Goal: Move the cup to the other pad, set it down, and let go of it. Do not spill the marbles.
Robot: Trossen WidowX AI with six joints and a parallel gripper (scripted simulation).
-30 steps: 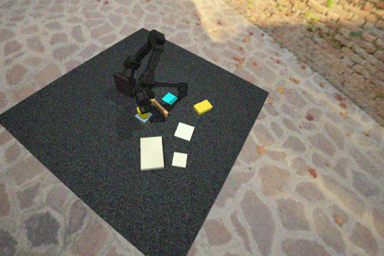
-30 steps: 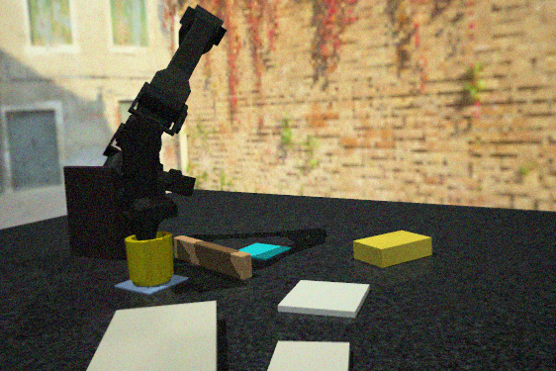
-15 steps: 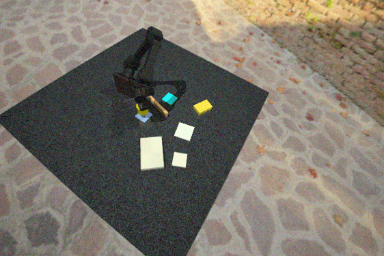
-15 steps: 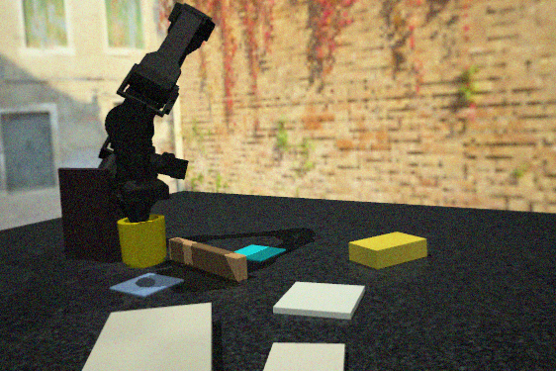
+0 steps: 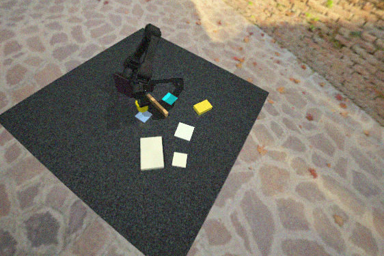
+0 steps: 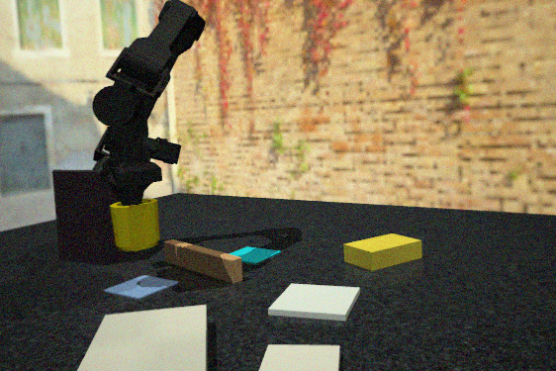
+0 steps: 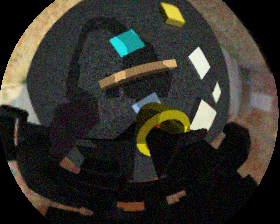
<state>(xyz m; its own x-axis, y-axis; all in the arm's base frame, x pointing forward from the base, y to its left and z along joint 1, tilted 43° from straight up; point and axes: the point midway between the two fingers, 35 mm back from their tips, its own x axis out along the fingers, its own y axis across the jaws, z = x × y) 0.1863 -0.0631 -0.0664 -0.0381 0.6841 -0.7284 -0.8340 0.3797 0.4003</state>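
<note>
Now: gripper tip 90 mm short of the cyan pad, 190 mm to the right of it and 100 mm above it. Round my gripper tip: wooden bar (60 mm ahead, 80 mm to the left, 80 mm below); yellow cup (20 mm ahead, 20 mm to the right).
</note>
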